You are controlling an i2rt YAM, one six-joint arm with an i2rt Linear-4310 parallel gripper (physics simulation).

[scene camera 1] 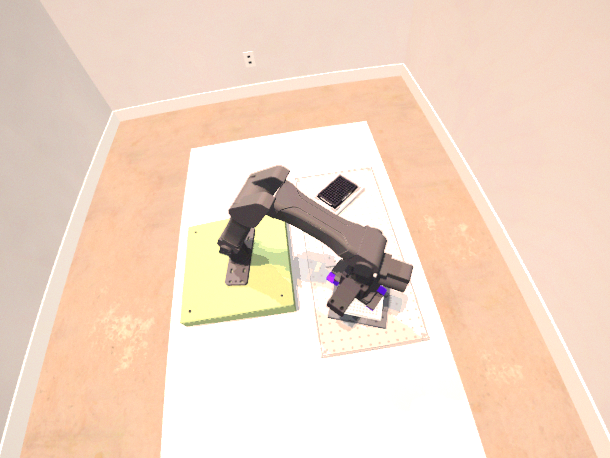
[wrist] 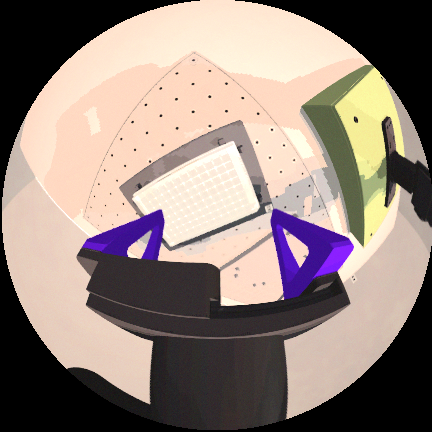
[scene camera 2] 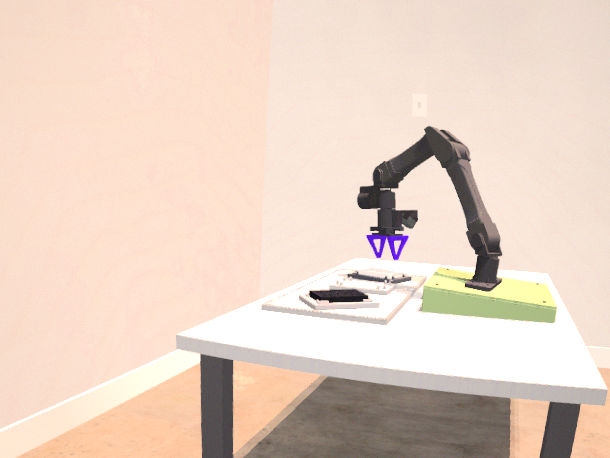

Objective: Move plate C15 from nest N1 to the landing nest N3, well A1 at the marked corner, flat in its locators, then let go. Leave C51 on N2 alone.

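A white well plate [scene camera 1: 364, 311] [scene camera 2: 382, 274] [wrist: 200, 195] sits in a dark grey nest [scene camera 1: 372, 324] [scene camera 2: 400, 280] [wrist: 185, 155]. A black well plate [scene camera 1: 337, 191] [scene camera 2: 339, 295] sits in a white nest [scene camera 1: 352, 200] at the board's other end. An unoccupied white nest with small pins [scene camera 2: 357, 287] [wrist: 250, 272] lies between them, mostly hidden by the arm in the first scene view. Plate and nest labels and the marked corner cannot be read. My gripper [scene camera 1: 357, 284] [scene camera 2: 387, 258] [wrist: 217, 214] is open and empty, pointing down above the white plate, with a gap below its purple fingertips.
The nests stand on a perforated board [scene camera 1: 345, 342] [scene camera 2: 280, 306] [wrist: 195, 90] on the white table [scene camera 1: 250, 400] [scene camera 2: 300, 340]. The arm's base is on a green block [scene camera 1: 215, 280] [scene camera 2: 485, 306] [wrist: 370, 115] beside the board.
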